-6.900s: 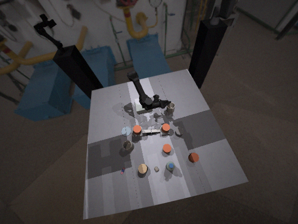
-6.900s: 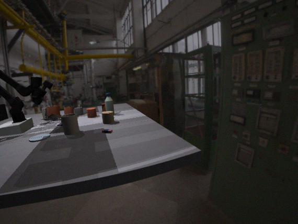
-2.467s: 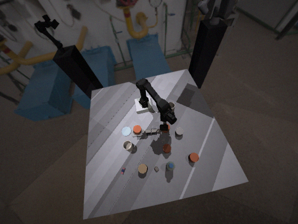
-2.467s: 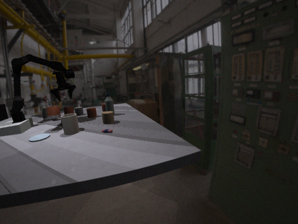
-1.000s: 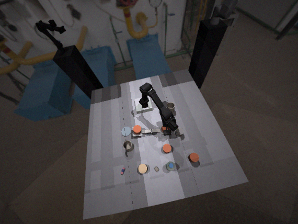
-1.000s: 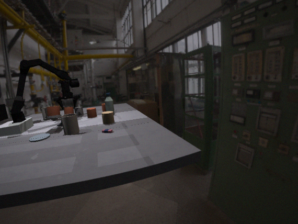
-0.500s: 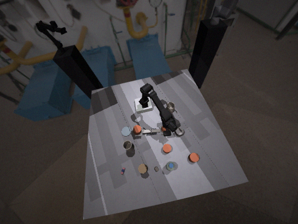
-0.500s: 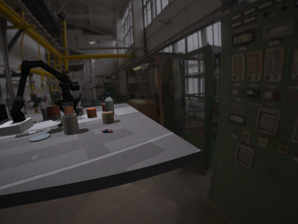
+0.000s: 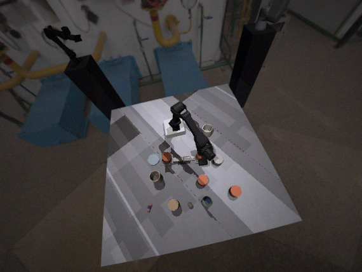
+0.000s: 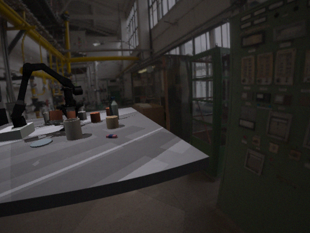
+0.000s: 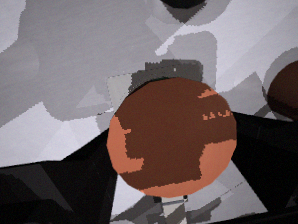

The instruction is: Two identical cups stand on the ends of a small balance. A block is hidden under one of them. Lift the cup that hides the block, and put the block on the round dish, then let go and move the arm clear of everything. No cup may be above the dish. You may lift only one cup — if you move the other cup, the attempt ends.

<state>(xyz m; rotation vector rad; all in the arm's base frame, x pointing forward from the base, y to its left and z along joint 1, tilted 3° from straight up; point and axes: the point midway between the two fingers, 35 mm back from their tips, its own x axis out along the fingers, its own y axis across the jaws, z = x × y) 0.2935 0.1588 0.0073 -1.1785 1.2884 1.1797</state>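
Now: the grey cup 12 cm to the left of my gripper tip, 3 cm ahead of it and 1 cm below it. From my gripper tip the other things lie so: grey block: 1 cm below; orange cup: 2 cm to the left, 1 cm above; small balance: 14 cm to the right, 1 cm below.
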